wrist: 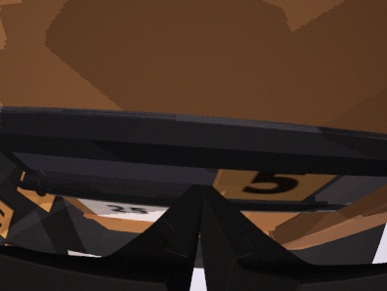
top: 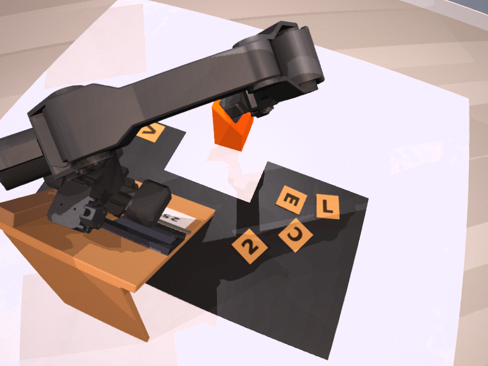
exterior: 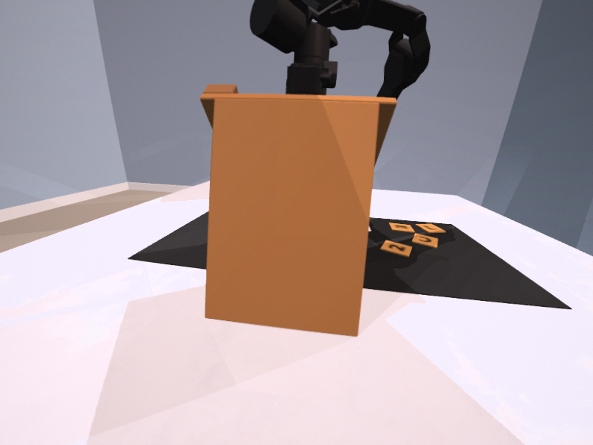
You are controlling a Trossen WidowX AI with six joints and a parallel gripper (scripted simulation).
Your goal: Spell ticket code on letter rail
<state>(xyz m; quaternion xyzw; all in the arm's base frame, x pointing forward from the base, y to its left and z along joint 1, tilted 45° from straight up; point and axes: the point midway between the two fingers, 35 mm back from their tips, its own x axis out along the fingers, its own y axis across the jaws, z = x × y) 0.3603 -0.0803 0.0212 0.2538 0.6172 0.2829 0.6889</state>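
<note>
The tile marked 5 is 30 mm to the right of my gripper tip, 10 mm below it and 10 mm ahead of it. From my gripper tip the other things lie so: black mat (190 mm below, 150 mm behind, 50 mm to the left); then tile marked 2 (210 mm to the left, 190 mm below, 100 mm behind); then white ticket (90 mm below, 60 mm behind, 50 mm to the left).
</note>
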